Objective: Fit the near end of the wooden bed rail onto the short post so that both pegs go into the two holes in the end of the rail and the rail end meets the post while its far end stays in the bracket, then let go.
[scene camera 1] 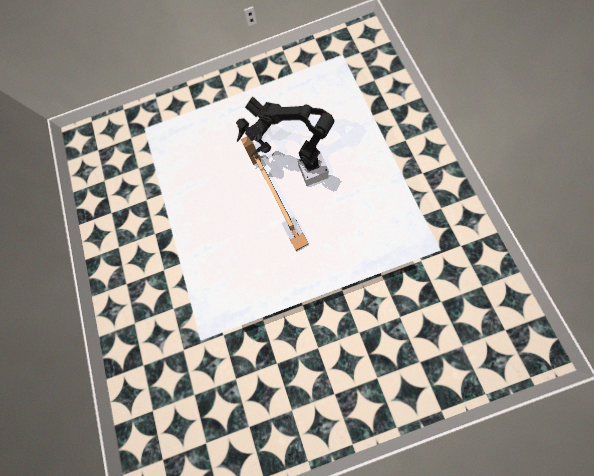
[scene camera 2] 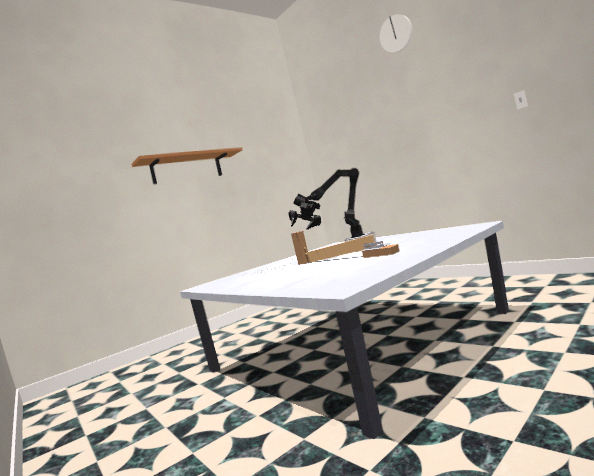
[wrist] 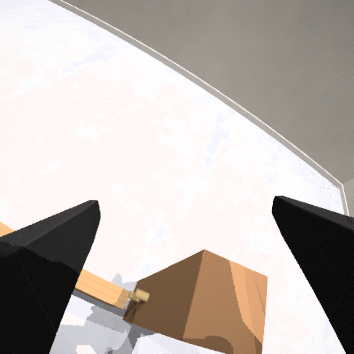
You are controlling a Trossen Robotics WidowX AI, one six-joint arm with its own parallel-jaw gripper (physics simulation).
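Frame: origin at the arm's base, x ahead, y left, z up, level; metres.
Where they show: gripper, between the fingertips: (scene camera 1: 244,148) (scene camera 2: 298,227) (wrist: 187,206); arm's base, origin of its link: (scene camera 1: 311,164) (scene camera 2: 357,236).
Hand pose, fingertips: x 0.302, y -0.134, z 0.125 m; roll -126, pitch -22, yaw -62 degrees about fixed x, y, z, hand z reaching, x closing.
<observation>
Things, the pixels of their top centre, and the offset from my fingertips. "*": a spot on its surface instead. Level surfaces: height alone.
- short post, a spot on its surface: (wrist: 210,295) * 0.025 m down, 0.024 m back, 0.039 m right
- round peg, a spot on its surface: (wrist: 140,295) * 0.117 m down, 0.029 m back, 0.022 m right
- bracket, a spot on its surface: (scene camera 2: 373,245) (scene camera 1: 290,229) * 0.154 m down, 0.079 m back, 0.423 m left
- wooden block, centre of its top: (scene camera 2: 379,247) (scene camera 1: 294,233) 0.169 m down, 0.094 m back, 0.446 m left
- white table, height of its surface: 0.205 m down
The short post (scene camera 1: 249,150) (scene camera 2: 299,247) (wrist: 210,295) stands upright on the table. A round peg (wrist: 140,295) sticks out of its side towards the rail; the second peg cannot be made out. The wooden bed rail (scene camera 1: 275,192) (scene camera 2: 340,247) (wrist: 101,288) lies lengthwise from the post. In the wrist view its near end is beside the peg and appears apart from the post's face. Its far end is at the bracket (scene camera 1: 292,228) (scene camera 2: 373,245). My gripper (scene camera 1: 247,147) (scene camera 2: 301,227) (wrist: 187,206) is open and empty, tilted above the post's top.
A wooden block (scene camera 1: 299,242) (scene camera 2: 381,251) lies at the bracket end of the rail. The arm's grey base (scene camera 1: 314,174) is to the right of the rail in scene camera 1. All stand on the white table (scene camera 1: 225,280) (scene camera 2: 280,292).
</observation>
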